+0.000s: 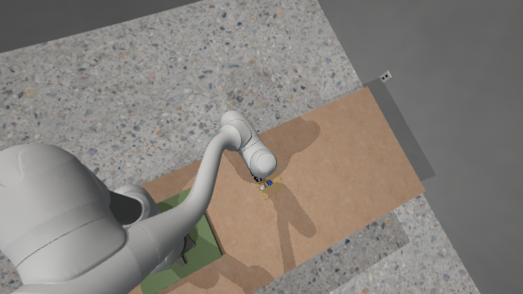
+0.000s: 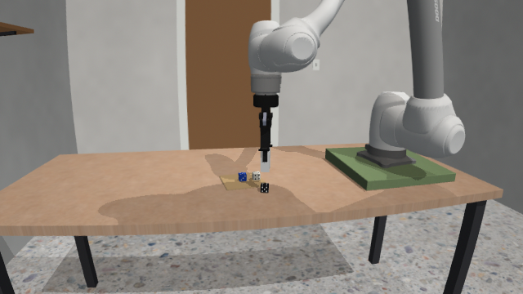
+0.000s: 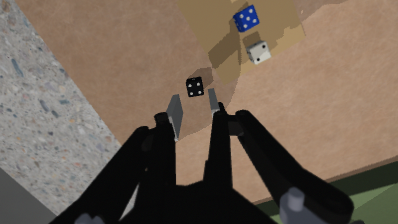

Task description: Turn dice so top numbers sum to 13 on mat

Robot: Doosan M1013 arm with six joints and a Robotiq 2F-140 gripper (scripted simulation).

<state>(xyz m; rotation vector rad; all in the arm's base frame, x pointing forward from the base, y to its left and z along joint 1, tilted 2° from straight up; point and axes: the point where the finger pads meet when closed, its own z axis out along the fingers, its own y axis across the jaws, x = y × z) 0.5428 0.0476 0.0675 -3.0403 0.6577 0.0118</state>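
Right now my hand is 9 cm above the black die. From my hand the other things lie so: white die 11 cm to the right, 9 cm below, 1 cm behind; then blue die 11 cm to the right, 9 cm below, 4 cm ahead; then tan mat 11 cm to the right, 10 cm below, 4 cm ahead.
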